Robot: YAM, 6 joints.
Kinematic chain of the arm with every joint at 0, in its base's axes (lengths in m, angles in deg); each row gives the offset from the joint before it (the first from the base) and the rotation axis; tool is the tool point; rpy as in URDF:
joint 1: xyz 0 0 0.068 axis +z
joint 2: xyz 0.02 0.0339 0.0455 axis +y
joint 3: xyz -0.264 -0.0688 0 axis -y
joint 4: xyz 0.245 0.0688 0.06 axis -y
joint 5: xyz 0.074 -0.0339 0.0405 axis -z
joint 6: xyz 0.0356 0 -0.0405 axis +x
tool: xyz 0 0 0 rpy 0 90 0
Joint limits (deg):
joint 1: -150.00..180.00
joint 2: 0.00..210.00
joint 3: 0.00..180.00
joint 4: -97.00..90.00
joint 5: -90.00..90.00
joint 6: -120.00..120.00
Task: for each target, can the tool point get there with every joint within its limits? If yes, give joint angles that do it. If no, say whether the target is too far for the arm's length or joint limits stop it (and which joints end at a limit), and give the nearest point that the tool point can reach.
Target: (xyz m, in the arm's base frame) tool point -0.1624 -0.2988 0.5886
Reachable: yes | joints -117.75 105.36 118.52 63.51 7.35 38.01
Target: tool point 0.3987 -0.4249 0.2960
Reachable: yes | joints -43.70 165.76 163.15 52.26 62.83 100.89
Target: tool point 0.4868 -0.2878 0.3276
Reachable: yes | joints -27.28 143.06 134.90 28.64 66.66 -72.23
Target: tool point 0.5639 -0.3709 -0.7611
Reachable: no: too far | nearest point 0.3582 -0.2356 -0.3323 | short by 0.494 m
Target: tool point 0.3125 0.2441 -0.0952
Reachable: yes | joints 41.33 160.76 65.37 68.22 40.41 -4.19
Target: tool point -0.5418 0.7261 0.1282
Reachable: no: too far | nearest point -0.3862 0.5176 0.1239 | short by 0.260 m
